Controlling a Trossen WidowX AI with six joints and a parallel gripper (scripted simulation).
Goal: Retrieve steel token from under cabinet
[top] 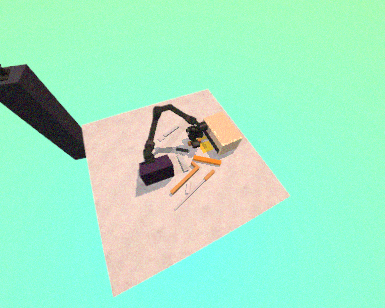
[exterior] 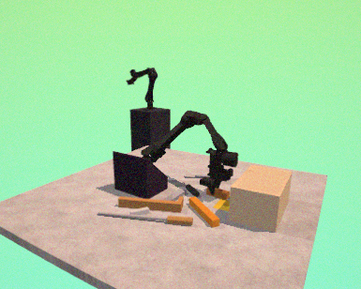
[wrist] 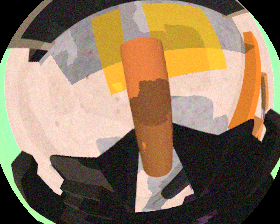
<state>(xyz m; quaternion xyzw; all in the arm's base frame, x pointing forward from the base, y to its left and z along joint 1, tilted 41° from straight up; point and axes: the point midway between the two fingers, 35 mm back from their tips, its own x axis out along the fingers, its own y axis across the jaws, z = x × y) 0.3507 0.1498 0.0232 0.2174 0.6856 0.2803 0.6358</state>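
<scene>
The dark-handled tool lies 140 mm behind my gripper tip and 30 mm to the right of it. From my gripper tip the other things lie so: orange bar: 190 mm to the right, 70 mm ahead, 10 mm above.
</scene>
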